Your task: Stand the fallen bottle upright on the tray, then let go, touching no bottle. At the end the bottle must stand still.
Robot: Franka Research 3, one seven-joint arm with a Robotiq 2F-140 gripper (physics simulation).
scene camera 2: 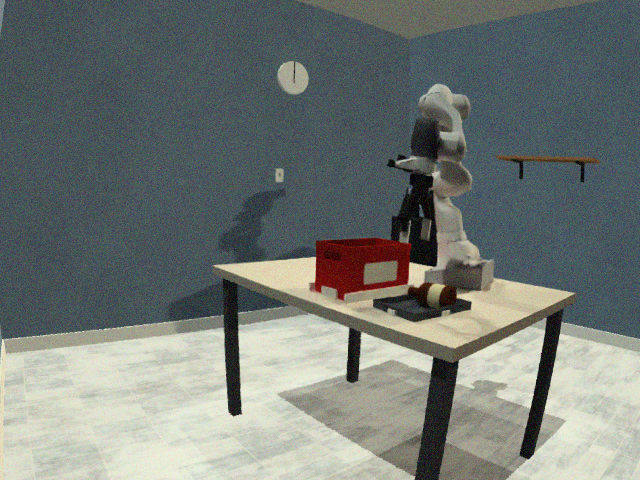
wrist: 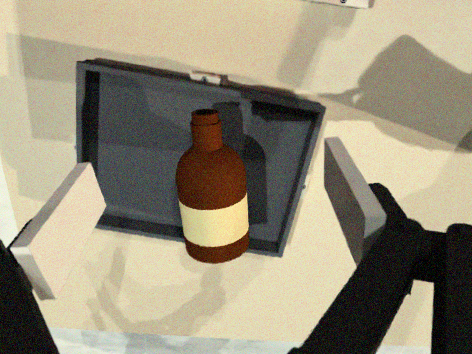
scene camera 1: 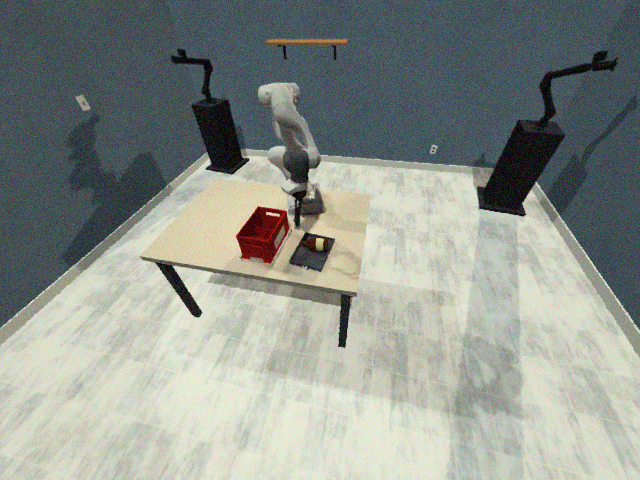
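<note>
The brown bottle (scene camera 1: 319, 243) (scene camera 2: 438, 295) (wrist: 215, 225) with a cream label lies on its side in the dark grey tray (scene camera 1: 306, 258) (scene camera 2: 405, 308) (wrist: 130, 135). Its neck points toward the red crate's side. In the wrist view its neck points up the frame and its base end covers part of the tray's lower rim. My gripper (scene camera 1: 297, 224) (scene camera 2: 415, 232) (wrist: 208, 173) is open and empty, above the table near the arm's base. In the wrist view the bottle shows between the two wide-set fingers but lies below them, apart from them.
A red crate (scene camera 1: 253, 251) (scene camera 2: 338, 266) stands beside the tray on the wooden table (scene camera 1: 206, 217) (scene camera 2: 279, 273). The arm's base (scene camera 1: 312, 205) (scene camera 2: 467, 273) is at the table's back. Black pedestals (scene camera 1: 219, 131) (scene camera 1: 524, 160) with small arms stand beyond the table.
</note>
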